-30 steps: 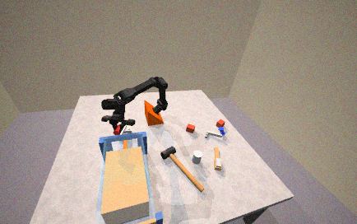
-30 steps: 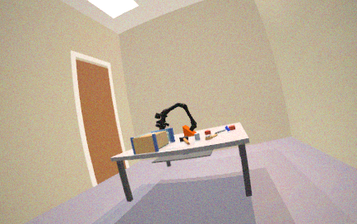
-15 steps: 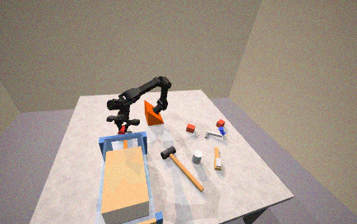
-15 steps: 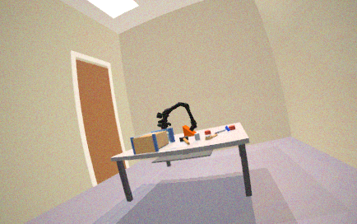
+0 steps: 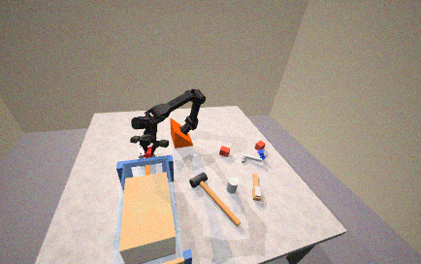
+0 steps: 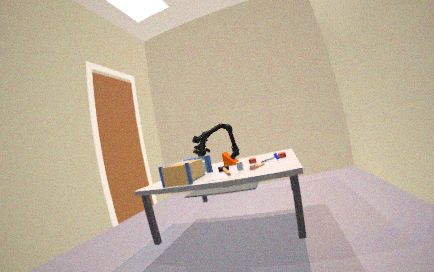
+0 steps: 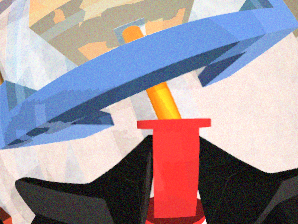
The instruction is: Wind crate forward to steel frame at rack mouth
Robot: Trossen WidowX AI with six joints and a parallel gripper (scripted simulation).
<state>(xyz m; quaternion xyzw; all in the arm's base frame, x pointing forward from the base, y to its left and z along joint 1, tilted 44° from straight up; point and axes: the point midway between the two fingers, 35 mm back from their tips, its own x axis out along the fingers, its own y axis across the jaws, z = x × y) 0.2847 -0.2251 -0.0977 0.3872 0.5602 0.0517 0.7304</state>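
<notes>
The red-handled winch handle is 5 cm behind my gripper tip and 3 cm below it. Round my gripper tip: red grip: 1 cm behind, 1 cm to the left; frame: 5 cm ahead, 1 cm to the right, 3 cm below; grey hand winch: 13 cm behind, 2 cm to the right, 10 cm below.
</notes>
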